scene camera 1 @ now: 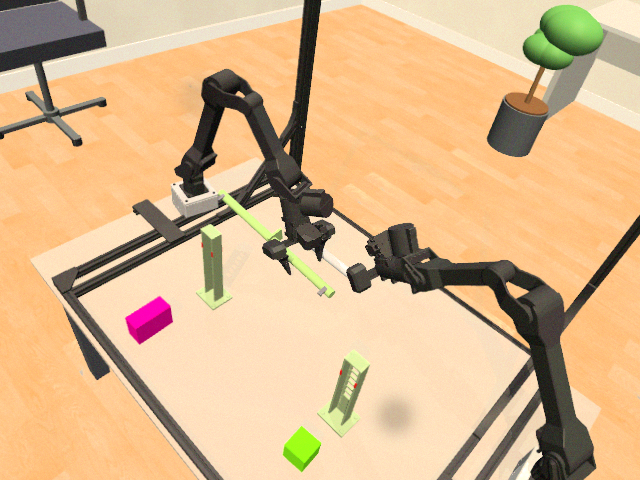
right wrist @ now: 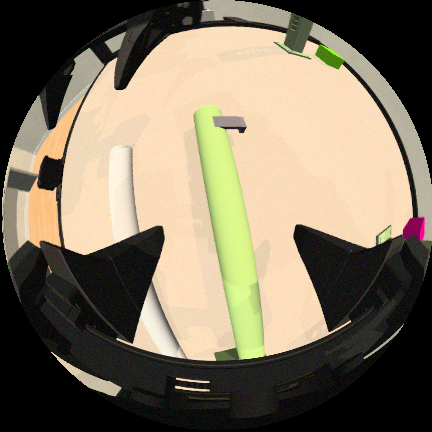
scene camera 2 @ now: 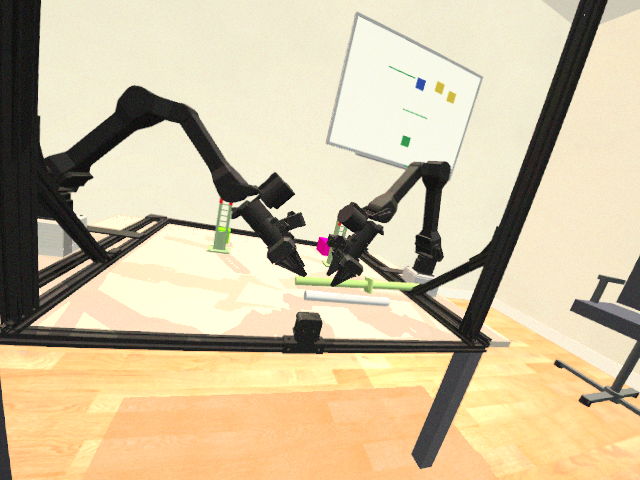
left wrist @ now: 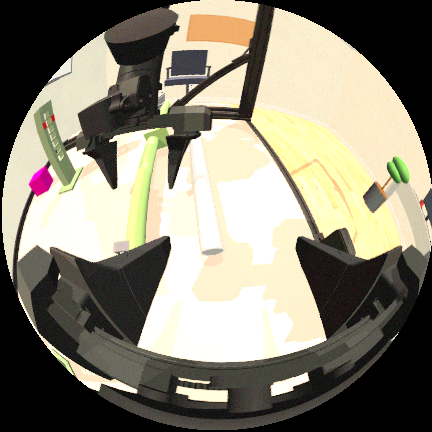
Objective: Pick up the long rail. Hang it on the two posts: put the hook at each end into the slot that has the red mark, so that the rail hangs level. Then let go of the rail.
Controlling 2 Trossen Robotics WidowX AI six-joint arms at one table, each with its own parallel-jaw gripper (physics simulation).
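Places are measured from the left arm's base along level axes (x ahead, y left, z up), in centimetres.
Pixels of known places: left gripper, between the fingertips: (scene camera 1: 364,260) (right wrist: 76,110) (scene camera 2: 304,271) (left wrist: 235,243); right gripper, between the fingertips: (scene camera 1: 304,267) (right wrist: 231,231) (scene camera 2: 329,280) (left wrist: 139,187); left arm's base, origin of its link: (scene camera 2: 50,216); right arm's base, origin of its link: (scene camera 1: 194,188) (scene camera 2: 422,272).
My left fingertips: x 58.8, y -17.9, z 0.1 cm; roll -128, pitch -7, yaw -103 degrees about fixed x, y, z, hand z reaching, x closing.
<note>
For each thing: its top centre in the pictures, then the offset to it from my left fingertips. "*": a spot on its surface instead.
- long light-green rail, centre of its top: (right wrist: 250,379) (left wrist: 152,126) (scene camera 1: 274,231) (scene camera 2: 369,276) dx +24.3, dy +8.0, dz -2.5 cm
- grey hook, a spot on its surface: (right wrist: 230,122) (left wrist: 120,244) (scene camera 1: 321,290) * dx +3.5, dy +11.1, dz -5.8 cm
- nearer, centre of its top: (scene camera 1: 357,360) (scene camera 2: 228,186) dx -20.7, dy +32.3, dz +13.8 cm
- white rod, centre of its top: (right wrist: 132,288) (left wrist: 199,166) (scene camera 1: 319,246) (scene camera 2: 349,294) dx +14.4, dy +0.3, dz -5.5 cm
- magenta block, centre of its top: (scene camera 1: 148,312) (left wrist: 35,174) (scene camera 2: 326,240) dx +23.4, dy +47.3, dz -2.1 cm
- bright green cube, centre of its top: (scene camera 1: 302,444) dx -20.5, dy +43.6, dz -3.0 cm
The long light-green rail (scene camera 1: 310,272) (scene camera 2: 398,285) (left wrist: 139,200) (right wrist: 227,210) lies on the table, with a grey hook (scene camera 1: 321,291) (left wrist: 121,246) (right wrist: 230,122) at its near end. My right gripper (scene camera 1: 303,265) (scene camera 2: 331,279) (left wrist: 139,187) (right wrist: 231,231) is open and low over the rail, fingers on either side, between the middle block and the near end. My left gripper (left wrist: 235,243) (right wrist: 76,110) is open and empty above the table, past the rail's near end; its fingertips are hidden in scene camera 1. Two upright posts with red marks, one left (scene camera 1: 217,268) (left wrist: 52,145) and one nearer (scene camera 1: 341,397) (scene camera 2: 221,240), stand apart.
A white rod (scene camera 1: 334,261) (scene camera 2: 346,298) (left wrist: 206,210) (right wrist: 121,190) lies beside the rail. A magenta block (scene camera 1: 148,319) (scene camera 2: 323,245) (left wrist: 41,181) lies near the left post. A bright green cube (scene camera 1: 301,448) (right wrist: 329,56) lies by the nearer post. Dark frame beams edge the table.
</note>
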